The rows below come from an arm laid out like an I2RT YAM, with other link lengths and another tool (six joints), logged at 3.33 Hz.
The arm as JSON. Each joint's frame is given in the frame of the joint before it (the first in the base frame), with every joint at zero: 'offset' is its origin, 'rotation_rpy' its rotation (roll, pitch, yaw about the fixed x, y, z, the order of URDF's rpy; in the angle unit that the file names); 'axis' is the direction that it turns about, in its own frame. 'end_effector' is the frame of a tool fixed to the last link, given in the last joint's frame.
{
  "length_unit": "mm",
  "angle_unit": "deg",
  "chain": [
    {
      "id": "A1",
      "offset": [
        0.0,
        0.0,
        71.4
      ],
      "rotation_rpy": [
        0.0,
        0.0,
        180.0
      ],
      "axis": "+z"
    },
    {
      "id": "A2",
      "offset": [
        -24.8,
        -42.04,
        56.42
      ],
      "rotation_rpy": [
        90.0,
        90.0,
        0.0
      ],
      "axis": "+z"
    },
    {
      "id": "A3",
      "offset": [
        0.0,
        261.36,
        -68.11
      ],
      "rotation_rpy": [
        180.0,
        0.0,
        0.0
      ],
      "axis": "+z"
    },
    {
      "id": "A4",
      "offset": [
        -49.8,
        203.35,
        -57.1
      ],
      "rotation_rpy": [
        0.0,
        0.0,
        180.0
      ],
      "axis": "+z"
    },
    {
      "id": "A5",
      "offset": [
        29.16,
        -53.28,
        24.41
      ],
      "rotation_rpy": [
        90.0,
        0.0,
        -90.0
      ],
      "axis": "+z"
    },
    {
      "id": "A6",
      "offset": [
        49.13,
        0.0,
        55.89
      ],
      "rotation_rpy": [
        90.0,
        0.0,
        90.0
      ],
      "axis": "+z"
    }
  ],
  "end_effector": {
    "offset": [
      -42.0,
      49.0,
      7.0
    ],
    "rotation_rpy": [
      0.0,
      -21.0,
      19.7
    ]
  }
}
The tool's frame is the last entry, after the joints.
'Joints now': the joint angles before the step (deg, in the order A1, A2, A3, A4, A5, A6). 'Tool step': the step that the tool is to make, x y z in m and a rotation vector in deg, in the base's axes. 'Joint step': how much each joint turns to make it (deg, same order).
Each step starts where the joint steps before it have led.
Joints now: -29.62, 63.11, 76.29, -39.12, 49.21, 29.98
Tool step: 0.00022, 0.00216, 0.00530, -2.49, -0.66, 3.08
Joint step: 0.08, -1.32, -0.52, 4.22, -2.02, -4.32
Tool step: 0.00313, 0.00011, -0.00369, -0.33, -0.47, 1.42
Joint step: 0.01, -0.27, -1.68, 2.55, -1.30, -0.79
